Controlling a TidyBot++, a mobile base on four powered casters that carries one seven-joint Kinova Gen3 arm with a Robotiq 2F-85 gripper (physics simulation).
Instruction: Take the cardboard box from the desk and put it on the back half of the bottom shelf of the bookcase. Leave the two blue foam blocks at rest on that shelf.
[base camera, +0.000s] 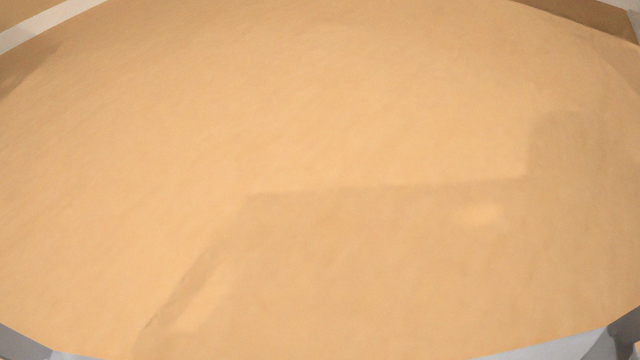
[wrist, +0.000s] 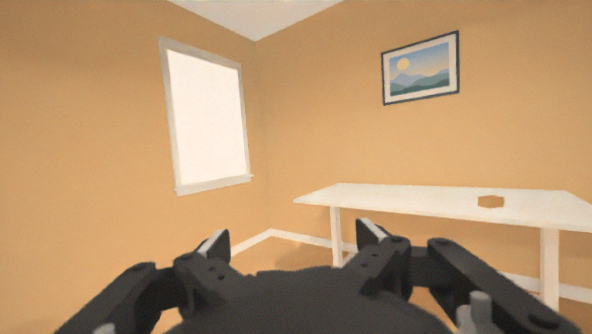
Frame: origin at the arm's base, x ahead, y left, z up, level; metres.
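Where they show: gripper, between the fingertips: (wrist: 293, 237).
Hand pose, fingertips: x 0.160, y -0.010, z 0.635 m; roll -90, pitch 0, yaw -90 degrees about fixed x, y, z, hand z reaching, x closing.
Observation:
Each offset is from my fingertips to the top centre of the thing. "*": to the spot under its first point. Level surfaces: height alone.
The cardboard box {dx +1.006, dy -1.035, dz -0.262 m} (wrist: 490, 201) is small and brown in the wrist view and sits on the right part of the white desk {dz -0.312 m} (wrist: 400, 196), well beyond the gripper. My gripper (wrist: 293, 237) is open, with no object between its fingers; it points across the room toward the corner, with the desk ahead and to the right. The bookcase and the two blue foam blocks do not show in either view.
A bright window (wrist: 207, 117) is on the left wall and a framed picture (wrist: 420, 67) hangs above the desk. Desk legs {* dx +0.966, dy -1.302, dz -0.633 m} (wrist: 549, 265) stand on the floor. The base camera shows the tan floor {dz -1.032 m} (base camera: 320, 125) with shadows and a white baseboard (base camera: 50, 19) at upper left.

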